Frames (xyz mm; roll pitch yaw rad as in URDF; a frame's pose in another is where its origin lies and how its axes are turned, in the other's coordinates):
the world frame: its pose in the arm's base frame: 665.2 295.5 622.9 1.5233 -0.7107 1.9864
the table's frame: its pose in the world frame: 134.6 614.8 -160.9 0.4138 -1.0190 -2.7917
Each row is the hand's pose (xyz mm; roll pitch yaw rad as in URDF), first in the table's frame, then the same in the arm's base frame.
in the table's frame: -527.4 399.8 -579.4 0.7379 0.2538 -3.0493
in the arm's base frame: -163.9 180.9 821.7 0.8403 -0.2007 -2.9137
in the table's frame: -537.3 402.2 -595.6 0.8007 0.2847 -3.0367
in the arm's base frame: -179.7 179.2 811.1 0.8969 -0.1712 -2.8983
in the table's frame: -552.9 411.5 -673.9 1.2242 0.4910 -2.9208
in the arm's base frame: -226.9 171.6 746.5 1.2675 0.0271 -2.7766
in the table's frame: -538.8 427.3 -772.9 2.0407 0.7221 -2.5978
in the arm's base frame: -256.9 168.9 649.8 1.9360 0.2653 -2.5159
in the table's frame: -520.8 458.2 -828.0 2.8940 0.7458 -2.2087
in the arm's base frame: -267.9 189.9 588.5 2.6150 0.3437 -2.2241
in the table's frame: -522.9 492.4 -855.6 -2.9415 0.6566 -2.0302
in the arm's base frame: -286.5 217.7 560.0 2.9997 0.3006 -2.0586
